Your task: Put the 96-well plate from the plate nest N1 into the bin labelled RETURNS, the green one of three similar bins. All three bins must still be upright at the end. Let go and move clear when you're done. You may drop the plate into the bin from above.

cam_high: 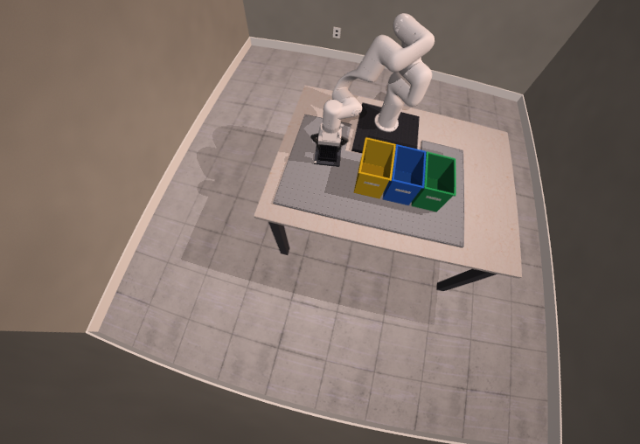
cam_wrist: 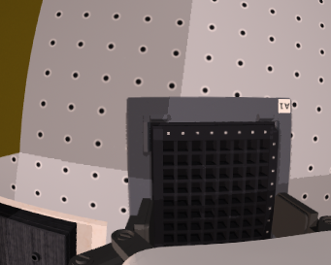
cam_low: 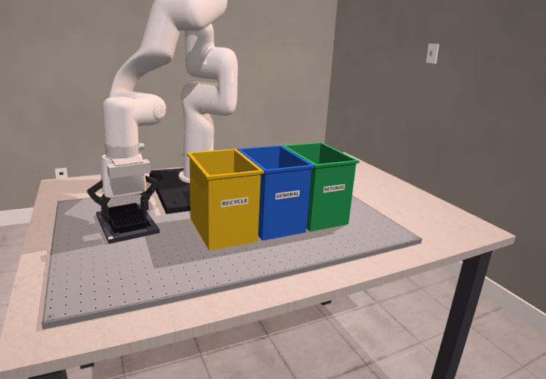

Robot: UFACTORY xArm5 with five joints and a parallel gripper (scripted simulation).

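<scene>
Now: the black 96-well plate 10 mm below my hand. From my hand the other things lie so: blue general bin: 80 mm ahead, 360 mm to the left, 60 mm above; yellow recycle bin: 90 mm ahead, 230 mm to the left, 60 mm above; plate nest N1: 30 mm below.
</scene>
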